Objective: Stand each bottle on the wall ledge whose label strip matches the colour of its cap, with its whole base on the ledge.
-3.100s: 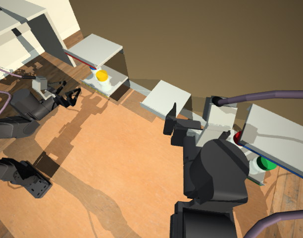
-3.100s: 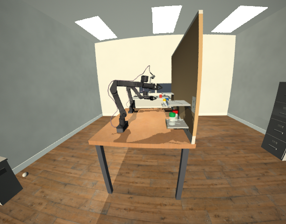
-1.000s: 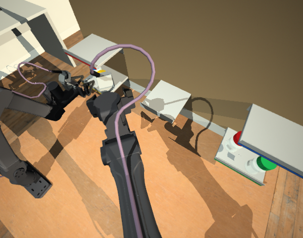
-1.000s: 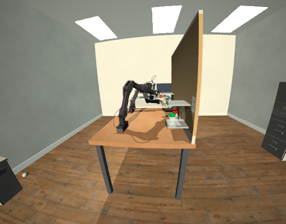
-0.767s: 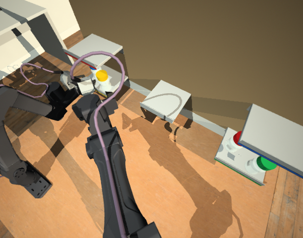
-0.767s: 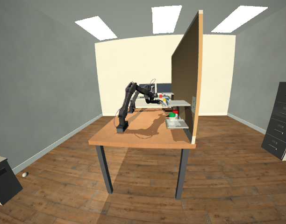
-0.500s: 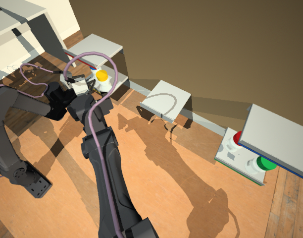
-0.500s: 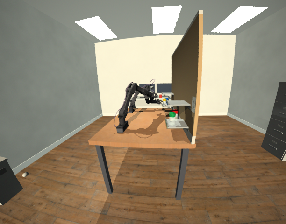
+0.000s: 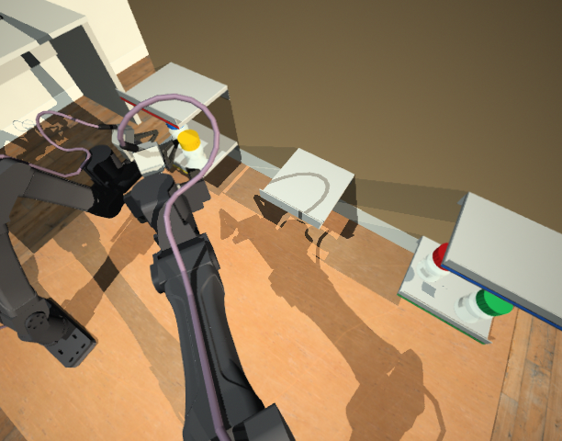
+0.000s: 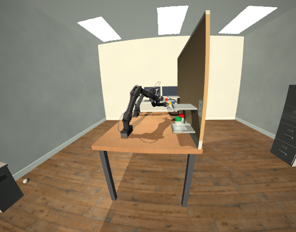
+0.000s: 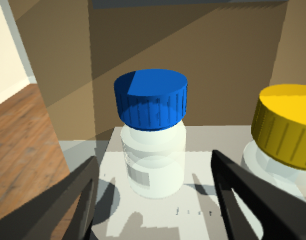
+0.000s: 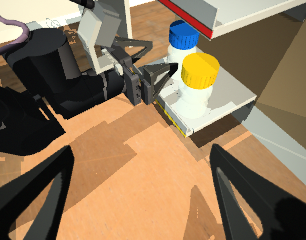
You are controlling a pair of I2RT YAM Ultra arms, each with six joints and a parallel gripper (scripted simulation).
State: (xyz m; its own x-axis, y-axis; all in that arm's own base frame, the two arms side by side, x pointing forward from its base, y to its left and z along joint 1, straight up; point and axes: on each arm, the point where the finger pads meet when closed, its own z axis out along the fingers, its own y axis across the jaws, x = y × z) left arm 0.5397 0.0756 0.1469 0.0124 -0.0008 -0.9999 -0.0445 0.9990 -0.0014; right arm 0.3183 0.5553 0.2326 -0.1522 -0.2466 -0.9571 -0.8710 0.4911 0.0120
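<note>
The blue-capped bottle is 5 cm ahead of my left hand and 2 cm below it. Round my left hand: yellow-capped bottle 9 cm to the right, 2 cm below; then red-capped bottle 77 cm to the right, 2 cm below, 1 cm behind; then brown wall 45 cm to the right, 29 cm above, 12 cm ahead.
</note>
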